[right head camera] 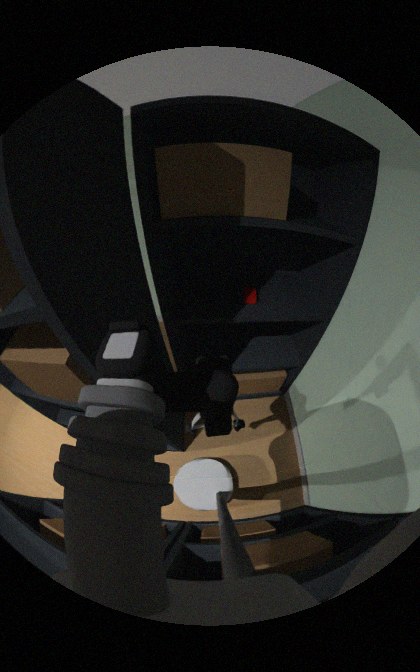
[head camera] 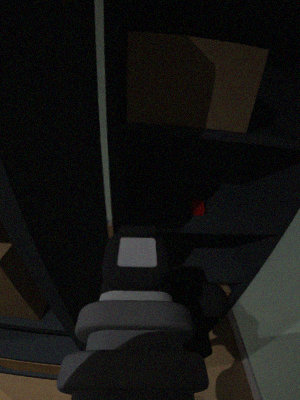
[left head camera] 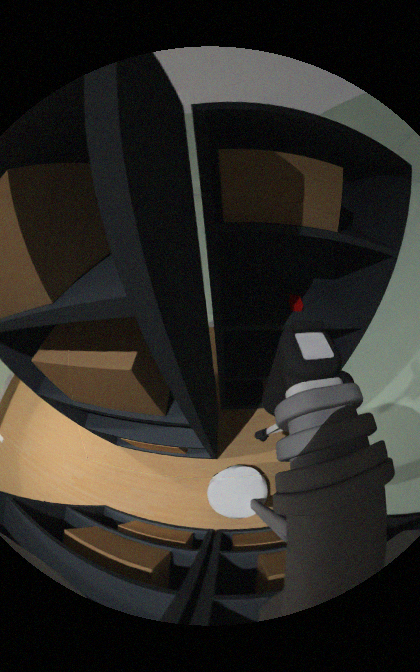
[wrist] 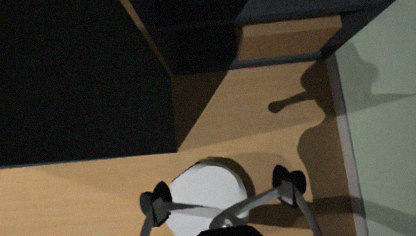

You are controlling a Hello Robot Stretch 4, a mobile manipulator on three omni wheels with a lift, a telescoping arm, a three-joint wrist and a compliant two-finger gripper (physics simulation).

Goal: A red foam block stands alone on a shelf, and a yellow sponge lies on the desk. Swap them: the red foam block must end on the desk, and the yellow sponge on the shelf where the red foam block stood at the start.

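Pixels of known places: gripper, fingertip midpoint: (wrist: 221, 187); robot's base, origin of the base link: (wrist: 208, 199).
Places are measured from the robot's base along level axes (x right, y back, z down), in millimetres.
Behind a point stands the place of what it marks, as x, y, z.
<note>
The red foam block (head camera: 199, 208) @[319, -835, -1007] (left head camera: 297, 303) (right head camera: 251, 296) sits small and partly in shadow on a middle shelf (head camera: 240, 220) @[552, -794, -964] (right head camera: 287, 306) of the dark unit ahead. My gripper (right head camera: 217, 425) (wrist: 221, 187) @[88, -223, -993] is open, its two fingertips wide apart with nothing between them. It points down, lower than the block and on the near side of the shelf unit. In the head camera view the dark gripper parts are partly hidden behind the wrist. The yellow sponge and the desk do not show in these views.
A large brown box (head camera: 167, 80) @[75, -748, -1564] (left head camera: 260, 185) (right head camera: 200, 180) stands on the shelf above the block, and a smaller box (right head camera: 262, 381) (wrist: 290, 40) @[501, -740, -237] at the bottom. A tall dark unit (left head camera: 150, 200) is close on the left, a green wall (right head camera: 350, 300) (wrist: 385, 100) @[799, -379, -343] on the right. My round white base (left head camera: 237, 491) (wrist: 207, 192) @[13, -72, -187] is below.
</note>
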